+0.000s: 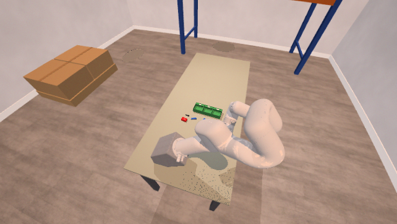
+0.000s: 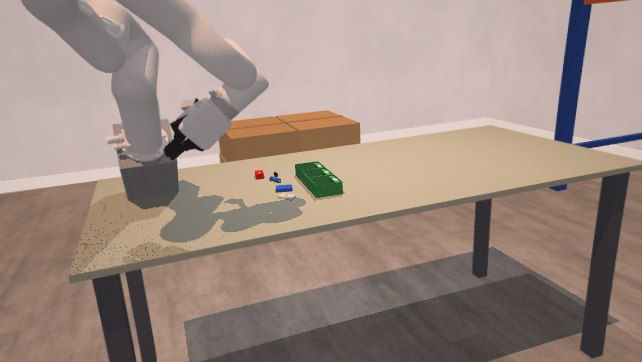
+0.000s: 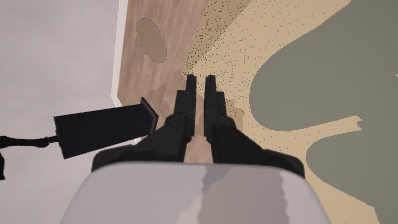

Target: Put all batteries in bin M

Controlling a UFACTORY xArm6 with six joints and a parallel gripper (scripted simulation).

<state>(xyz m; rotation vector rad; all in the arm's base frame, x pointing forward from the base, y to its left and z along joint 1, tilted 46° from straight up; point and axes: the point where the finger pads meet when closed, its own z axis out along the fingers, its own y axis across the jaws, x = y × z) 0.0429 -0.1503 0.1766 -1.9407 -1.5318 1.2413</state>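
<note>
Now: hand 44 cm short of the green bin, 12 cm to the right of it and 19 cm above it. The rest, counted from my hand: flat blue block 33 cm ahead, 13 cm to the left, 20 cm below; then white dotted tile 31 cm ahead, 6 cm to the left, 20 cm below; then blue battery 34 cm ahead, 23 cm to the left, 20 cm below.
</note>
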